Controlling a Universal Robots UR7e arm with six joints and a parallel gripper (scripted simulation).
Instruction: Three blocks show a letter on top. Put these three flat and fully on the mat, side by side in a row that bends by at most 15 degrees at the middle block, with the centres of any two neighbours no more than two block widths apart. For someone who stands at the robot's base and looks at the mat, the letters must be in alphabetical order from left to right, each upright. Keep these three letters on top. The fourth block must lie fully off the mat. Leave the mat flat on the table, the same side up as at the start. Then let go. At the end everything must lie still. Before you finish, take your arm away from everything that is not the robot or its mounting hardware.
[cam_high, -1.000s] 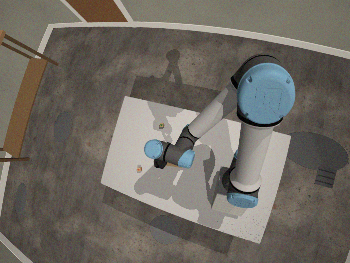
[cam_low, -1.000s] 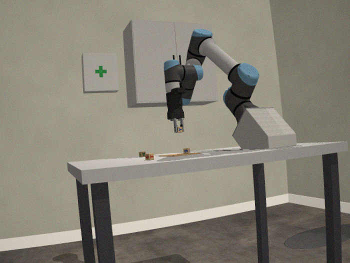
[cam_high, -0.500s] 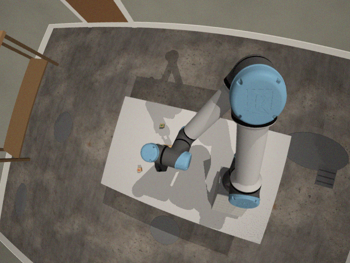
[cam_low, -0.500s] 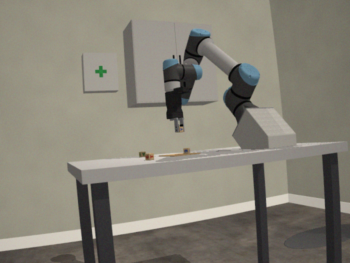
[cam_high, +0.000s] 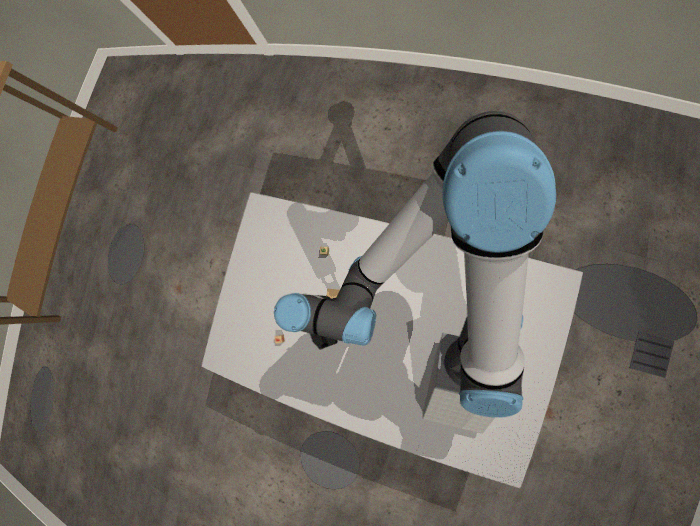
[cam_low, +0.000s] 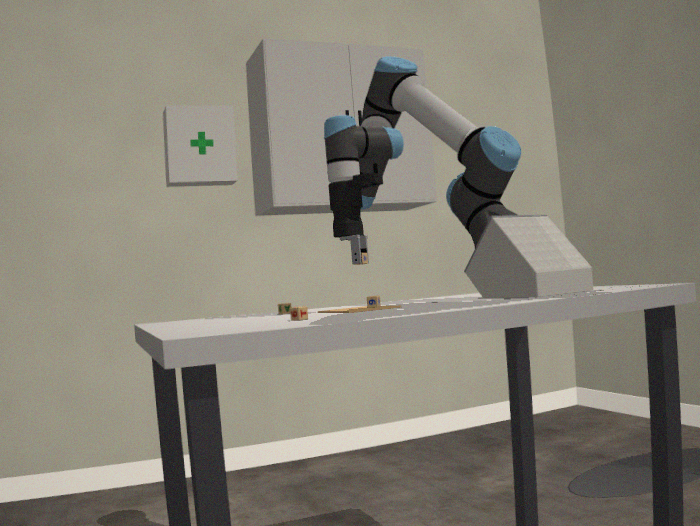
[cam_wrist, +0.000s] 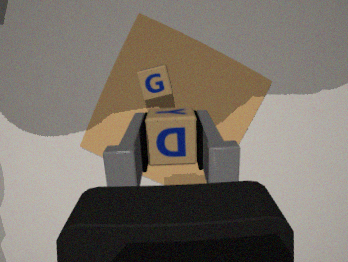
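My gripper is now 1 cm short of the tan mat, 1 cm to the left of it and 12 cm above it. Also, from my hand: red-marked block: 23 cm ahead, 12 cm to the left, 11 cm below.
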